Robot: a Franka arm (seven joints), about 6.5 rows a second.
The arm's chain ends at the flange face. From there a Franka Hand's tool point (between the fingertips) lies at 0.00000 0.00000 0.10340 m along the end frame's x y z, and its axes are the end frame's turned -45 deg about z.
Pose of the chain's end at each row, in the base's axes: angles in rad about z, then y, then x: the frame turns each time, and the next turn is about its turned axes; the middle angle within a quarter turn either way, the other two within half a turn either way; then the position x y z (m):
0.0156, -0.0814, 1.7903, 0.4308, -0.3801, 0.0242
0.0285, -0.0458, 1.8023, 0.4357, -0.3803, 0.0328
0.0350, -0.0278, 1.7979, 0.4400, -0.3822, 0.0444
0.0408, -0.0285, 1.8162, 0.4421, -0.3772, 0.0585
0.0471, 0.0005, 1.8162, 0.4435, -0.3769, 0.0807
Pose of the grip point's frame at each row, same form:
0.2153, 0.6820, 1.8541, 0.4342, -0.4810, 0.0018
0.2449, 0.7144, 1.8790, 0.4397, -0.4809, 0.0091
0.2509, 0.7329, 1.8785, 0.4442, -0.4829, 0.0211
0.2730, 0.7282, 1.9022, 0.4469, -0.4774, 0.0334
0.2855, 0.7564, 1.9114, 0.4482, -0.4771, 0.0556

